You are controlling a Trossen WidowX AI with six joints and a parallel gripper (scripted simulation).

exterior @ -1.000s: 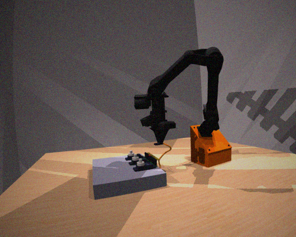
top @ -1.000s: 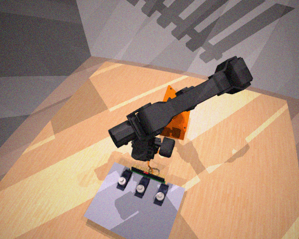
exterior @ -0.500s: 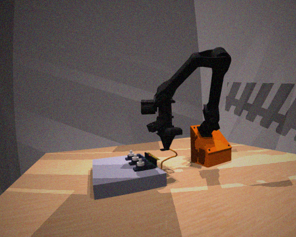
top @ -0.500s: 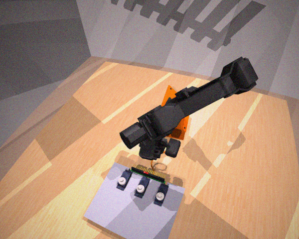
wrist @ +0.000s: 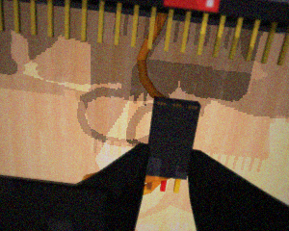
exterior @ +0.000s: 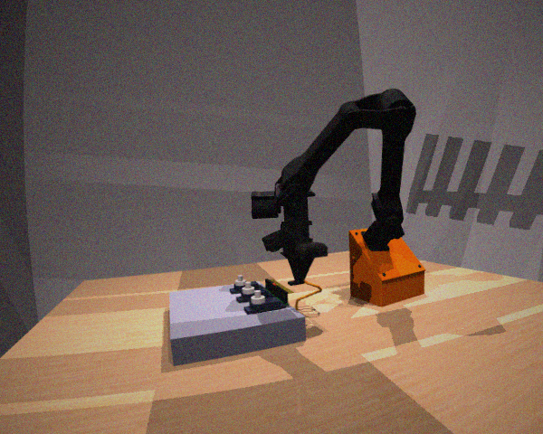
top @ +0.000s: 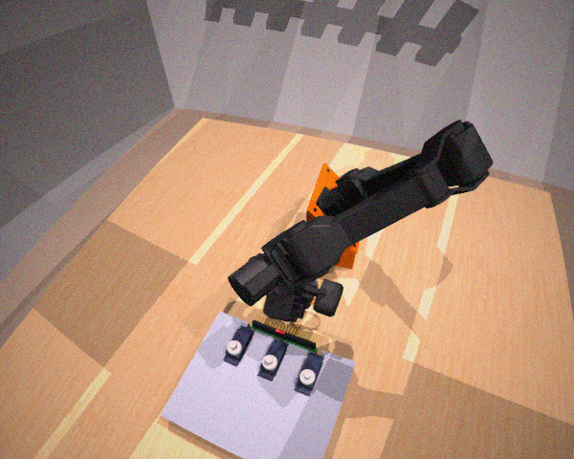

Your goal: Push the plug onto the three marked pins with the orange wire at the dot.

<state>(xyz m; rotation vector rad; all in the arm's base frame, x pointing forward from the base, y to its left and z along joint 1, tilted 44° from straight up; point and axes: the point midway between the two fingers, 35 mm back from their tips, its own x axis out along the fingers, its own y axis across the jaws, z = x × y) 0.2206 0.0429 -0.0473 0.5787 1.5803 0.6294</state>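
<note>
Now: the red band 60 mm ahead of my gripper tip. From my gripper tip the other things lie so: grey holder 220 mm ahead, 50 mm below, 10 mm to the left.
</note>
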